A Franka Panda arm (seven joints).
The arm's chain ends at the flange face. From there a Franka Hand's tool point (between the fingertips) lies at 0.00 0.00 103.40 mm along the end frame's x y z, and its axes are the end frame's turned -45 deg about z.
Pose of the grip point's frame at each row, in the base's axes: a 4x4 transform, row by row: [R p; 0 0 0 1], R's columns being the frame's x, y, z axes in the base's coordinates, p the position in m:
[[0.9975 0.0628 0.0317 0.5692], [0.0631 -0.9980 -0.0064 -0.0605], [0.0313 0.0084 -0.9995 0.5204], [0 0 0 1]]
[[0.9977 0.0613 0.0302 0.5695], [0.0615 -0.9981 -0.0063 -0.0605], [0.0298 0.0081 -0.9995 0.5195], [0 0 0 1]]
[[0.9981 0.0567 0.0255 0.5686], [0.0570 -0.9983 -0.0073 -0.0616], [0.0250 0.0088 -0.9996 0.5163], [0 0 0 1]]
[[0.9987 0.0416 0.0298 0.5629], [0.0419 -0.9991 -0.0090 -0.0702], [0.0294 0.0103 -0.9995 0.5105], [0 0 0 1]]
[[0.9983 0.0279 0.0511 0.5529], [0.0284 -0.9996 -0.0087 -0.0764], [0.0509 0.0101 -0.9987 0.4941], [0 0 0 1]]
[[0.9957 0.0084 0.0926 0.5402], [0.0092 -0.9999 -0.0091 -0.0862], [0.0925 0.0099 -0.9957 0.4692], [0 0 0 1]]
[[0.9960 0.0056 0.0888 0.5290], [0.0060 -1.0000 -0.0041 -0.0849], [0.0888 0.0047 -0.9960 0.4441], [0 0 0 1]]
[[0.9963 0.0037 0.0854 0.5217], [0.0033 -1.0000 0.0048 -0.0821], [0.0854 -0.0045 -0.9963 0.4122], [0 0 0 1]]
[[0.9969 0.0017 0.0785 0.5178], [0.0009 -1.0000 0.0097 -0.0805], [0.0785 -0.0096 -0.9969 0.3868], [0 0 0 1]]
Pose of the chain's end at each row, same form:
[[0.7497 -0.6609 0.0317 0.5659], [-0.6611 -0.7503 -0.0064 -0.0598], [0.0281 -0.0162 -0.9995 0.6237], [0 0 0 1]]
[[0.7488 -0.6621 0.0302 0.5664], [-0.6623 -0.7493 -0.0063 -0.0598], [0.0268 -0.0153 -0.9995 0.6228], [0 0 0 1]]
[[0.7459 -0.6657 0.0255 0.5660], [-0.6656 -0.7462 -0.0073 -0.0608], [0.0239 -0.0115 -0.9996 0.6197], [0 0 0 1]]
[[0.7356 -0.6768 0.0298 0.5598], [-0.6768 -0.7361 -0.0090 -0.0693], [0.0281 -0.0135 -0.9995 0.6138], [0 0 0 1]]
[[0.7256 -0.6862 0.0511 0.5476], [-0.6867 -0.7269 -0.0087 -0.0755], [0.0431 -0.0288 -0.9987 0.5974], [0 0 0 1]]
[[0.7100 -0.6981 0.0926 0.5306], [-0.7005 -0.7135 -0.0091 -0.0853], [0.0724 -0.0584 -0.9957 0.5722], [0 0 0 1]]
[[0.7082 -0.7003 0.0888 0.5198], [-0.7029 -0.7113 -0.0041 -0.0845], [0.0661 -0.0595 -0.9960 0.5471], [0 0 0 1]]
[[0.7071 -0.7019 0.0854 0.5129], [-0.7048 -0.7094 0.0048 -0.0826], [0.0572 -0.0636 -0.9963 0.5152], [0 0 0 1]]
[[0.7061 -0.7037 0.0785 0.5097], [-0.7065 -0.7077 0.0097 -0.0815], [0.0487 -0.0623 -0.9969 0.4899], [0 0 0 1]]

